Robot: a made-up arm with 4 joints. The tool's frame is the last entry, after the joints. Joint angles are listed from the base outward. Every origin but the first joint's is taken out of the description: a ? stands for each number. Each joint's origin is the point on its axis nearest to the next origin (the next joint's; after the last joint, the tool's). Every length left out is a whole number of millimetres.
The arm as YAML. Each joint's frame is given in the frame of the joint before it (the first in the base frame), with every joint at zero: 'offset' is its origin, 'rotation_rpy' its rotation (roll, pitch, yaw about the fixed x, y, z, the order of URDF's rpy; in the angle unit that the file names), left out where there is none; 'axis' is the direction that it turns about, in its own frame. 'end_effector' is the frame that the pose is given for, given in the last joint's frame.
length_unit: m
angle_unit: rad
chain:
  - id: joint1
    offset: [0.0, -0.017, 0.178]
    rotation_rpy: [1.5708, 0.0, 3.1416]
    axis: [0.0, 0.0, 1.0]
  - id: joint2
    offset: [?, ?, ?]
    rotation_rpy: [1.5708, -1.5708, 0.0]
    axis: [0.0, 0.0, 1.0]
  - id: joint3
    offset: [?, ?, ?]
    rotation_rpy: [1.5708, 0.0, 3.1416]
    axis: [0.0, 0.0, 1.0]
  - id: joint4
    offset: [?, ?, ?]
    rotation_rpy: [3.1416, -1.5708, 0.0]
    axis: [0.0, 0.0, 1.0]
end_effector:
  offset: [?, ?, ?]
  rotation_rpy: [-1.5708, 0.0, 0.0]
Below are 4 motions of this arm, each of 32 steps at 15 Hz.
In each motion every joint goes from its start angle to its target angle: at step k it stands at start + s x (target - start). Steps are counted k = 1, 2, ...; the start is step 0. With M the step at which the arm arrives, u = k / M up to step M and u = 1 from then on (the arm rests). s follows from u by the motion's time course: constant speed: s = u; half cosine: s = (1 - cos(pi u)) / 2; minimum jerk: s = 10 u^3 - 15 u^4 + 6 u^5.
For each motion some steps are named. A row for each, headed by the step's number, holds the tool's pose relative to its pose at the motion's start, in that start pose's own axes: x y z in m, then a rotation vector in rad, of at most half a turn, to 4 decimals.
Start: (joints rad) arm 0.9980 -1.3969 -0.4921 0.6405
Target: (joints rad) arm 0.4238 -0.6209 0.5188 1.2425
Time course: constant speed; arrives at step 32
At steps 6, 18, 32:
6: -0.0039 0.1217 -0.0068 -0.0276 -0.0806 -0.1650
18: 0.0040 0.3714 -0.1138 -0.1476 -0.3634 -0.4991
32: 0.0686 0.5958 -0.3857 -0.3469 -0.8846 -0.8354

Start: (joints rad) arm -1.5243 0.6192 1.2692 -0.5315
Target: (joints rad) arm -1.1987 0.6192 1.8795 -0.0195
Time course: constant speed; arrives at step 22
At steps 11, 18, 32:
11: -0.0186 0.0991 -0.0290 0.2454 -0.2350 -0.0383
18: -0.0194 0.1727 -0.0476 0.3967 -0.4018 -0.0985
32: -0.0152 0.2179 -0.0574 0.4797 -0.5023 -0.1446

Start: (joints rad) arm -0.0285 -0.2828 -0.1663 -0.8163
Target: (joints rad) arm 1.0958 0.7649 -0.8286 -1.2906
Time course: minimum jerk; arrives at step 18
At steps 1, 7, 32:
1: -0.0011 0.0009 0.0012 0.0006 0.0027 -0.0013
7: -0.1475 0.1569 0.2772 0.0685 0.5448 -0.2526
32: 0.1254 0.4102 0.9342 -0.1677 1.9319 -0.9115

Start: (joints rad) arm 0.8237 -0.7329 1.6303 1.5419
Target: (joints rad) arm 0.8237 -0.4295 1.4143 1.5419
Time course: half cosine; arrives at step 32
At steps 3, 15, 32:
3: -0.0040 -0.0009 -0.0016 0.0002 -0.0065 0.0047
15: -0.0810 -0.0182 -0.0379 -0.0013 -0.1369 0.0973
32: -0.1707 -0.0380 -0.0958 -0.0209 -0.3036 0.2138

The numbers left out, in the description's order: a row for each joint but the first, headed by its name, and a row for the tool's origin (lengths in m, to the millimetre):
joint2: 0.075 -0.006 0.0
joint3: 0.082 -0.666 0.0
joint4: 0.132 0.056 0.0
tool: -0.08 0.048 0.0

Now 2 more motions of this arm.
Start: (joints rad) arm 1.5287 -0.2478 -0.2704 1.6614
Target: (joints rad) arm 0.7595 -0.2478 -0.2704 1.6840
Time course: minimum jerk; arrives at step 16
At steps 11, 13, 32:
11: -0.4303 0.0624 -0.1618 -0.1472 -0.6077 0.1704
13: -0.4878 0.0630 -0.2106 -0.1706 -0.7049 0.1980
32: -0.5079 0.0625 -0.2301 -0.1792 -0.7411 0.2082

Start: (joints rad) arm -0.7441 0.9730 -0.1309 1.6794
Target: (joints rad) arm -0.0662 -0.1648 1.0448 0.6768
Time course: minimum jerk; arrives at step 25
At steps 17, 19, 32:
17: 0.3299 -0.5204 -0.2631 0.8977 1.5290 -0.3923
19: 0.3769 -0.5560 -0.3375 0.9886 1.7636 -0.4270
32: 0.4172 -0.5821 -0.4157 1.0697 1.9943 -0.4640

